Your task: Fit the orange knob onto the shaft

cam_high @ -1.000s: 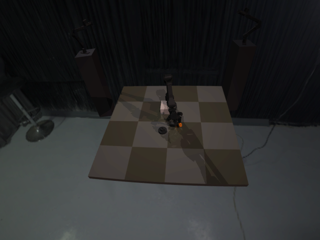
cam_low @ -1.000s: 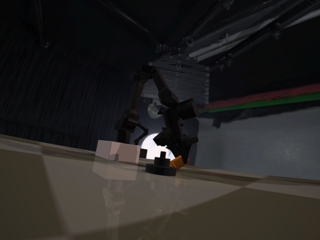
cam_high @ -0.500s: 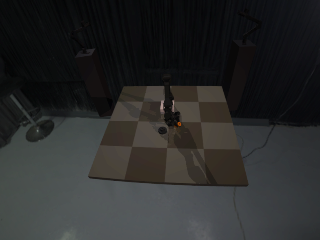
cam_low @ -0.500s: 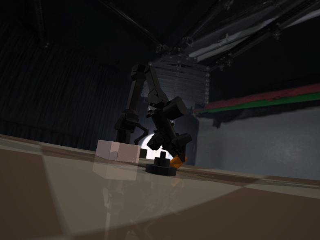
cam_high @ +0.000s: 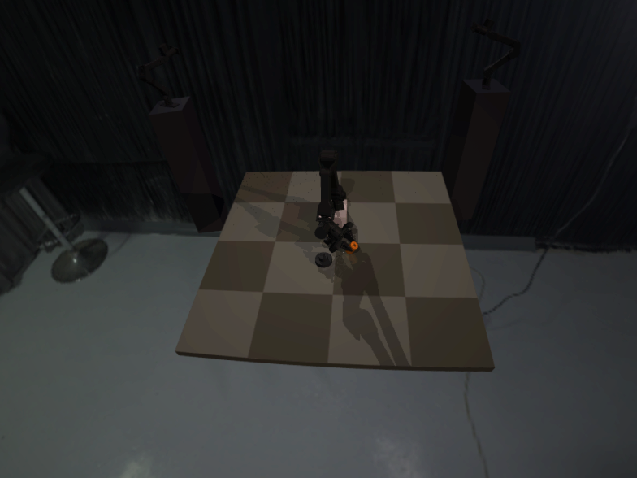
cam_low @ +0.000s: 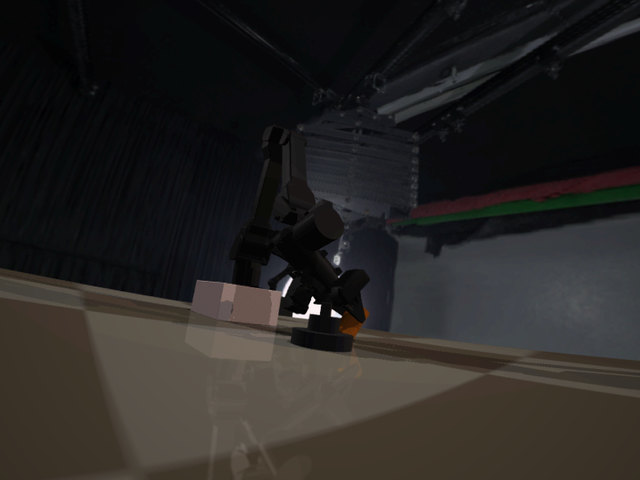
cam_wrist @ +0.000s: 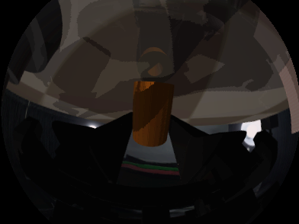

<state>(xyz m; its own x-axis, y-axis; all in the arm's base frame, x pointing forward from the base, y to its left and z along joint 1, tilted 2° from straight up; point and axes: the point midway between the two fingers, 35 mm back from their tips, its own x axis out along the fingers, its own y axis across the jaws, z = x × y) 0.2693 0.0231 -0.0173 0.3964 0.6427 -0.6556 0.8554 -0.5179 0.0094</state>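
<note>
Right now my gripper tip is 10 mm to the left of the orange knob and 10 mm past it. The rest, counted from my gripper tip: dark pedestal (150 mm to the right, 30 mm ahead, 10 mm below).
</note>
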